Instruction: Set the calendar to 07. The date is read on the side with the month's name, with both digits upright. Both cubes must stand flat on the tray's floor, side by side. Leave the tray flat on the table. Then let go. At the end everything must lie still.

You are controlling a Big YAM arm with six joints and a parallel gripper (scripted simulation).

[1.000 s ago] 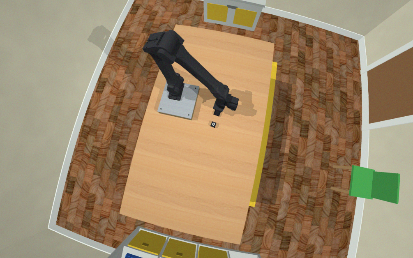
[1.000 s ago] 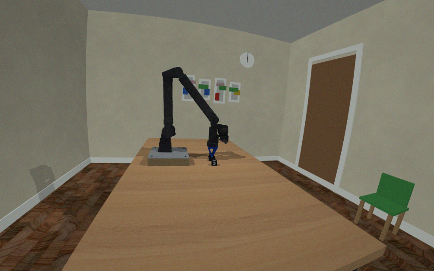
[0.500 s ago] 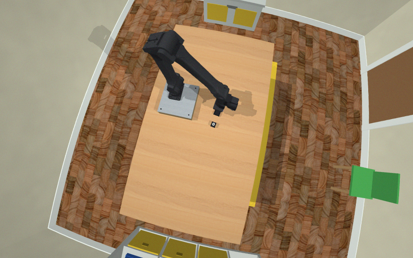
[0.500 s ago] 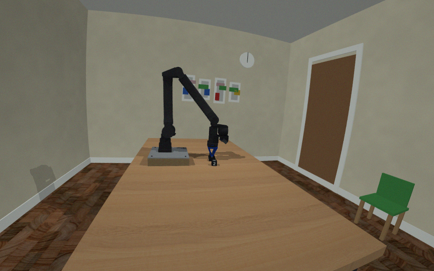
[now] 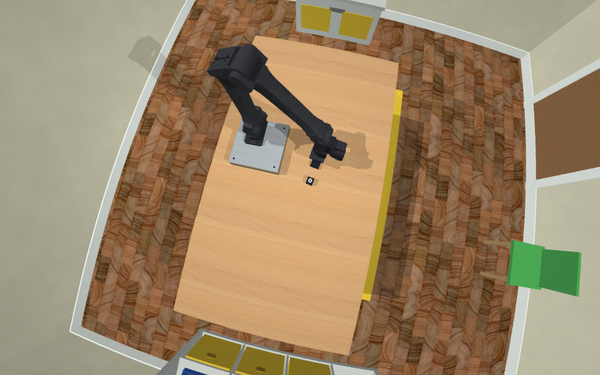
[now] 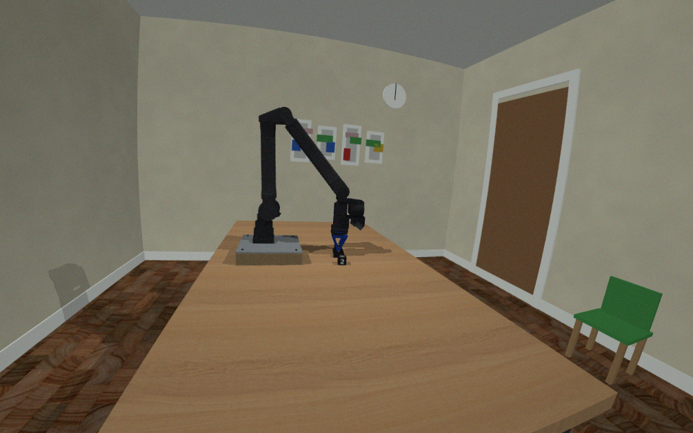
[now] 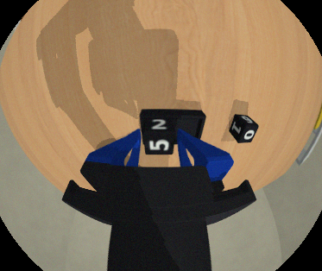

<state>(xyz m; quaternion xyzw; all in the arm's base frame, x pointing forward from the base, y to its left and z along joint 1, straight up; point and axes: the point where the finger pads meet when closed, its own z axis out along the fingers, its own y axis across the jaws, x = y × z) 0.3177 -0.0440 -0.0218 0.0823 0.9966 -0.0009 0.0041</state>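
Now: the black tray 20 mm to the right of my hand and 20 mm below it. Round my hand: black cube: 20 mm behind, 130 mm to the right, 10 mm below.
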